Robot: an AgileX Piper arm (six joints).
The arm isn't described. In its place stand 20 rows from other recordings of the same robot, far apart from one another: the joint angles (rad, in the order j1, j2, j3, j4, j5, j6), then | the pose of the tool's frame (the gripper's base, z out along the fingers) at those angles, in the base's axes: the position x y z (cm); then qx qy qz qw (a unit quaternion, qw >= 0).
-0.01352, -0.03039, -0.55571, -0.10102, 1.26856, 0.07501 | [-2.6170, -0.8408, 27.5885, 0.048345, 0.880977, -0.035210, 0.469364]
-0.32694, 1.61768, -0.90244, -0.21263, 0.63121, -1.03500 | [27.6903, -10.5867, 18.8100, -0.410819, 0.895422, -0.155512, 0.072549]
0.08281, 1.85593, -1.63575, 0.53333, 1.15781, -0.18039 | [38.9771, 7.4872, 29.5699, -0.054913, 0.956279, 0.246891, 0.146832]
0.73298, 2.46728, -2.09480, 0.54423, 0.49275, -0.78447 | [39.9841, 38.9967, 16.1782, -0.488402, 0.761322, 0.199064, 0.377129]
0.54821, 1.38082, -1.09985, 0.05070, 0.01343, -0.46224 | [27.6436, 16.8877, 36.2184, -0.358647, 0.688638, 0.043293, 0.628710]
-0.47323, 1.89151, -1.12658, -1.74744, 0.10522, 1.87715 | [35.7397, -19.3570, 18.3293, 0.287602, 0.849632, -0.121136, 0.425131]
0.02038, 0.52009, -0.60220, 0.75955, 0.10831, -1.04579 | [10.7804, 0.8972, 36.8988, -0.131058, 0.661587, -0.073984, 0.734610]
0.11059, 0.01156, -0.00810, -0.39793, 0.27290, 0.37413 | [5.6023, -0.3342, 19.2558, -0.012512, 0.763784, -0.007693, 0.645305]
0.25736, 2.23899, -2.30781, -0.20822, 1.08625, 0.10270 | [49.1332, 11.2104, 31.0183, -0.089870, 0.939873, -0.044797, 0.326429]
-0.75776, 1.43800, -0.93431, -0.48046, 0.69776, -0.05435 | [18.6185, -21.3370, 25.1067, 0.191684, 0.937435, -0.261516, 0.126815]
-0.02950, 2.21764, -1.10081, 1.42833, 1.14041, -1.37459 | [36.0777, 7.1253, 8.2895, -0.108098, 0.836871, 0.516688, 0.144900]
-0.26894, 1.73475, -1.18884, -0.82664, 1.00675, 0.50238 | [31.2081, -14.4700, 23.5746, 0.161894, 0.921291, -0.342272, 0.088675]
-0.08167, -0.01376, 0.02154, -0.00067, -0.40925, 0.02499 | [4.5508, -0.3701, 24.2257, 0.027182, 0.514328, -0.024483, 0.856813]
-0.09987, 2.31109, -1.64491, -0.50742, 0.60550, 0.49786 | [47.3866, -7.2777, 10.7810, 0.112360, 0.959433, -0.139538, 0.217697]
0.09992, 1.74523, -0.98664, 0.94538, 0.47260, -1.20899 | [34.0325, 6.7870, 18.6252, -0.250184, 0.904808, 0.145893, 0.312164]
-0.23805, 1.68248, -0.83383, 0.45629, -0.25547, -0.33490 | [33.2391, -9.1081, 19.6435, 0.176673, 0.848808, -0.080402, 0.491780]
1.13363, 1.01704, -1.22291, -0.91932, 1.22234, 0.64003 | [13.0530, 11.8668, 43.6319, -0.219688, 0.821721, -0.061209, 0.522270]
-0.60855, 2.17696, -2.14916, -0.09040, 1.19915, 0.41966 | [38.9150, -28.0475, 28.7590, 0.473770, 0.853174, -0.064584, 0.208480]
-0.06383, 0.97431, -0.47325, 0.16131, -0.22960, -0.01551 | [20.0463, -1.6146, 28.0699, 0.090561, 0.764695, 0.010742, 0.637906]
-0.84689, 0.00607, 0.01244, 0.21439, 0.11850, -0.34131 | [3.9704, -4.1458, 19.8189, 0.246243, 0.680373, -0.315344, 0.614016]
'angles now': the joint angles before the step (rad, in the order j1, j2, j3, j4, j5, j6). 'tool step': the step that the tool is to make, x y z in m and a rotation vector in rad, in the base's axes. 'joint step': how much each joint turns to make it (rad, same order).
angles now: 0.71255 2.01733 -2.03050 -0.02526 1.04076 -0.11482
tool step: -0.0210 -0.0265 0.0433 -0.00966 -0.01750 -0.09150
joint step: -0.00010 -0.10747 -0.00471 -0.07436 0.11050 0.09066
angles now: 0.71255 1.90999 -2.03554 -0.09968 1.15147 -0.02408
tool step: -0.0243 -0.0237 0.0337 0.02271 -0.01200 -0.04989
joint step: -0.00004 -0.10791 0.02387 -0.02132 0.06531 0.04715
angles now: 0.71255 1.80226 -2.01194 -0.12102 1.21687 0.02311
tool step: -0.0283 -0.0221 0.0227 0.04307 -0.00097 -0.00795
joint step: -0.00017 -0.12199 0.07480 0.02239 0.02010 0.01629
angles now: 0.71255 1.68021 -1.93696 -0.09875 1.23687 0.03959
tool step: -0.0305 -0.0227 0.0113 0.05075 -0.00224 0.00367
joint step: -0.00009 -0.13966 0.12831 0.03202 -0.02268 0.01173
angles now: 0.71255 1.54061 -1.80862 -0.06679 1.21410 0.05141
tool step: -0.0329 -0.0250 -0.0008 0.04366 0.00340 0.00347
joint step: -0.00008 -0.15675 0.17178 0.03009 -0.04049 0.01160
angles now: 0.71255 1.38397 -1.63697 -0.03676 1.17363 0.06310
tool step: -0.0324 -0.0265 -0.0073 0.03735 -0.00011 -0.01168
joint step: -0.00014 -0.15847 0.17106 0.01348 -0.03647 0.02322
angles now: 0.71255 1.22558 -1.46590 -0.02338 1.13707 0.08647
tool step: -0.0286 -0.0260 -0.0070 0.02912 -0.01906 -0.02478
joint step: -0.00012 -0.14508 0.13473 -0.01193 -0.02233 0.03003
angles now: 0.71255 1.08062 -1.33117 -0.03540 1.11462 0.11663
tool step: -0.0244 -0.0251 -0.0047 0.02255 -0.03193 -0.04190
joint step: -0.00040 -0.12877 0.09525 -0.03662 -0.00336 0.04218
